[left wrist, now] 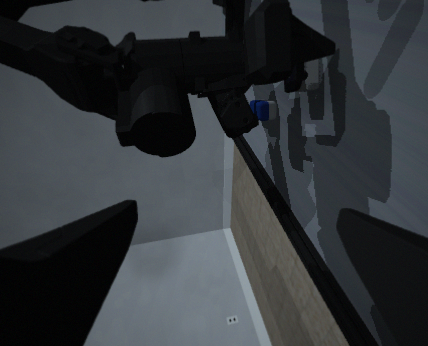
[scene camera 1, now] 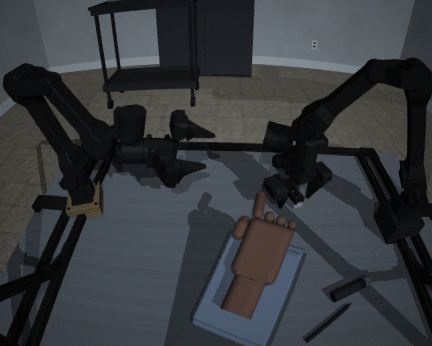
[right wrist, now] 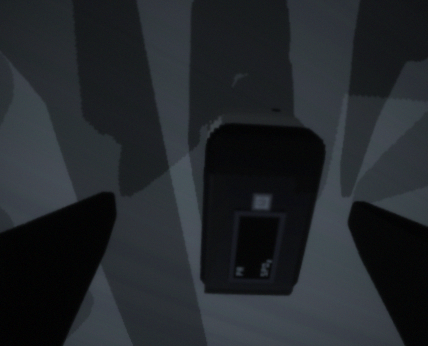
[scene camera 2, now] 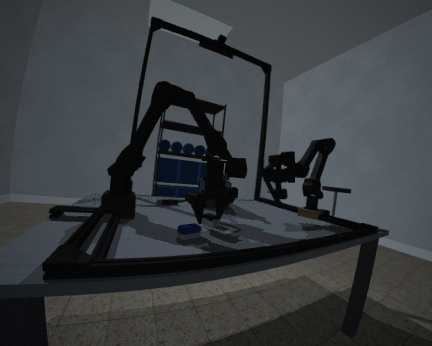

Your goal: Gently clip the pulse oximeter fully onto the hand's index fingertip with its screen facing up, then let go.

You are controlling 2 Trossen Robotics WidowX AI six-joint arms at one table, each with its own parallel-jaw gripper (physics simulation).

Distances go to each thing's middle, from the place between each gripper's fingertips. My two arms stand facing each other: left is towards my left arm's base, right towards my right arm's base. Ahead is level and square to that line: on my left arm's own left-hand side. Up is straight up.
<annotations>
The pulse oximeter (right wrist: 262,172) is 1 cm ahead of my right hand and 1 cm above it.
Now: the pulse oximeter 220 mm to the right of my left hand, 150 mm below it and 20 mm ahead of it.
</annotations>
